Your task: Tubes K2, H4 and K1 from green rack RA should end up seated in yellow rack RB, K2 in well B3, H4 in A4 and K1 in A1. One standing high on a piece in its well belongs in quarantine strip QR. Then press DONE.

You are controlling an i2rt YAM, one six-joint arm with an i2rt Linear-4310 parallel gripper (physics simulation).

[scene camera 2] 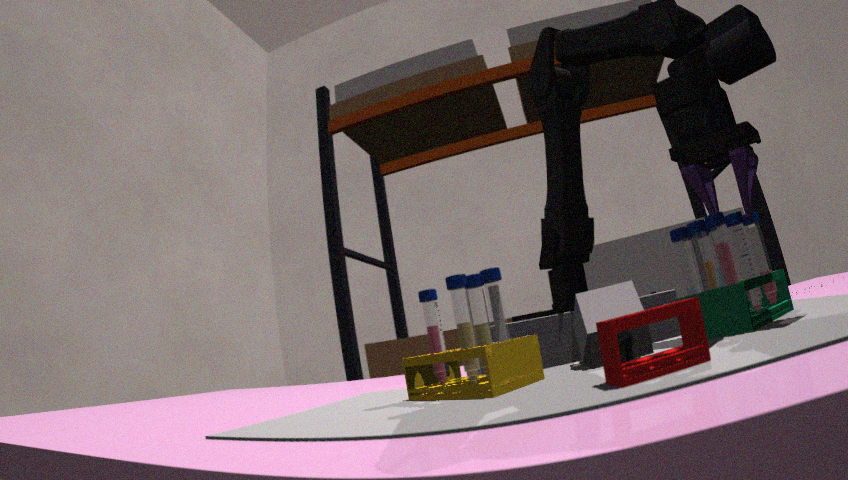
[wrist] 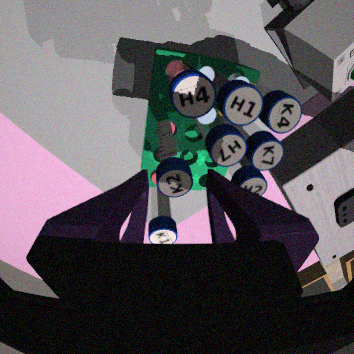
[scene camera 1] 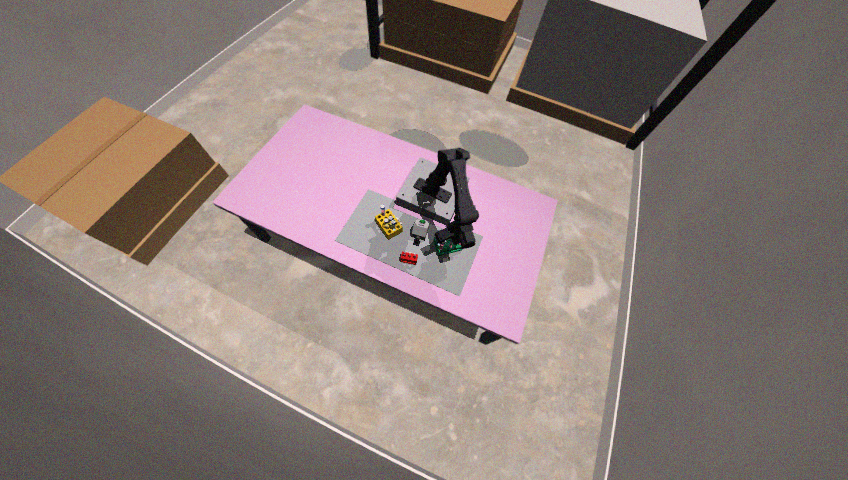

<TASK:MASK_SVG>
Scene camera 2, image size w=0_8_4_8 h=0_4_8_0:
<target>my gripper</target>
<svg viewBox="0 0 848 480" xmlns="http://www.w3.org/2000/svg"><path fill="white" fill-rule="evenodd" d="M747 121L669 149L672 161L678 162L682 159L685 167L681 168L681 173L701 198L709 215L719 212L711 169L732 163L746 218L748 220L752 219L753 188L758 166L758 156L754 153L753 147L750 144L759 144L761 139L759 132Z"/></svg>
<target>tube H4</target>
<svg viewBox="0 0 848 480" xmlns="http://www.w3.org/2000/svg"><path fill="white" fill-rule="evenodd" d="M717 212L706 216L705 222L707 229L710 229L724 286L739 283L740 280L724 224L726 221L723 212Z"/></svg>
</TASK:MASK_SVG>
